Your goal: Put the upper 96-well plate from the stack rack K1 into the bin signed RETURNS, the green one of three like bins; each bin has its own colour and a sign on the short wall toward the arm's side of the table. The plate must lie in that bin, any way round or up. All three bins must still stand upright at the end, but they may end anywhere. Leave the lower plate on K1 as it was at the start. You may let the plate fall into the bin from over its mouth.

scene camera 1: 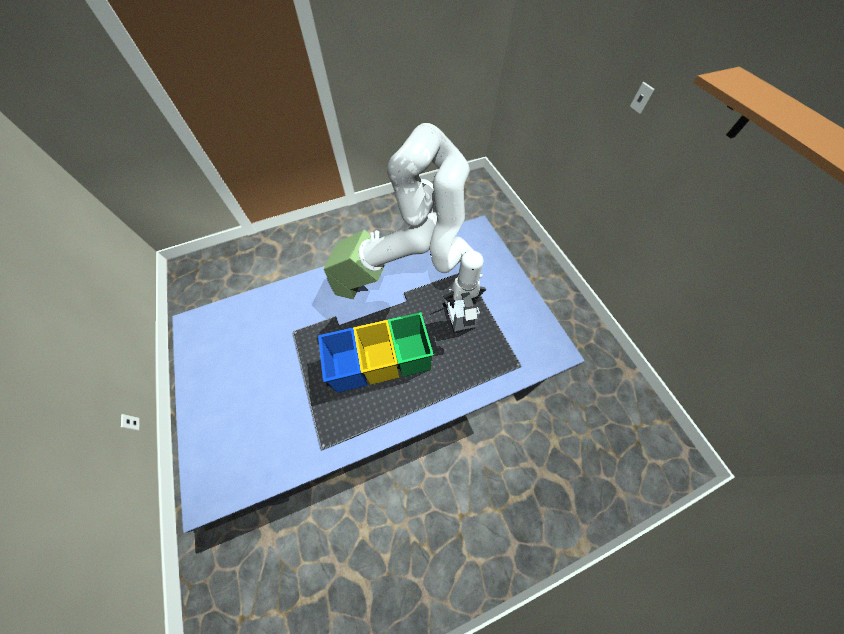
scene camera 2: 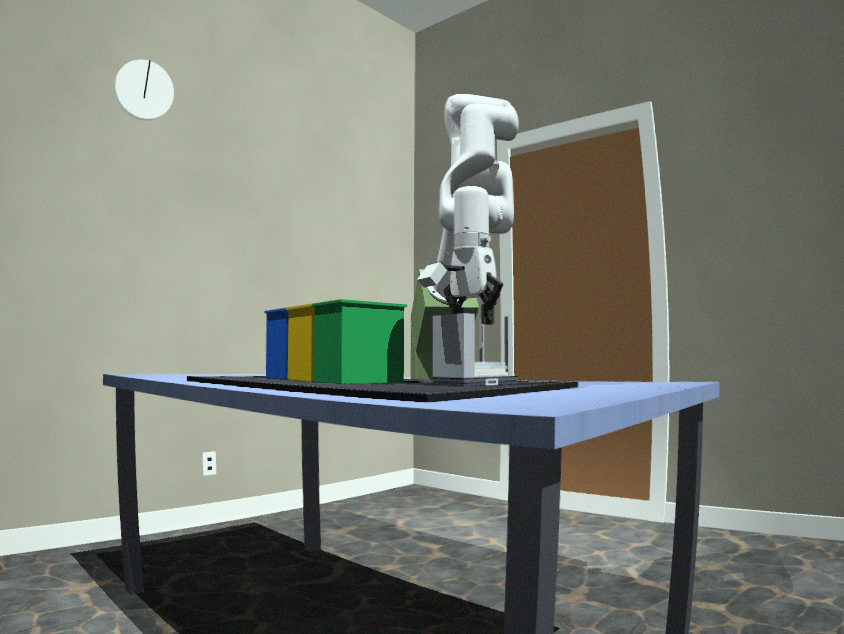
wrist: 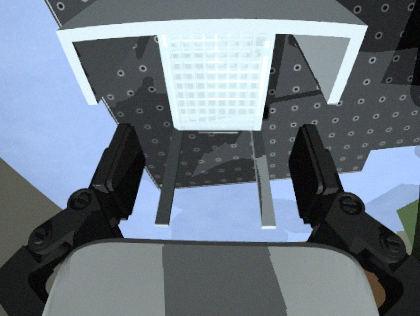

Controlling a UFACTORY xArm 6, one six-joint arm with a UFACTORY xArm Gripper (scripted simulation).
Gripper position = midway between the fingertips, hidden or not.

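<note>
My gripper [scene camera 1: 462, 303] is visible. The green bin [scene camera 2: 355, 341] [scene camera 1: 412, 346] is out of frame in the wrist view. Blue bin [scene camera 1: 338, 358] [scene camera 2: 277, 320]: in the wrist view the blue bin is out of frame. A yellow bin [scene camera 1: 375, 348] [scene camera 2: 301, 318] is visible, as is a 96-well plate [wrist: 198, 101].
</note>
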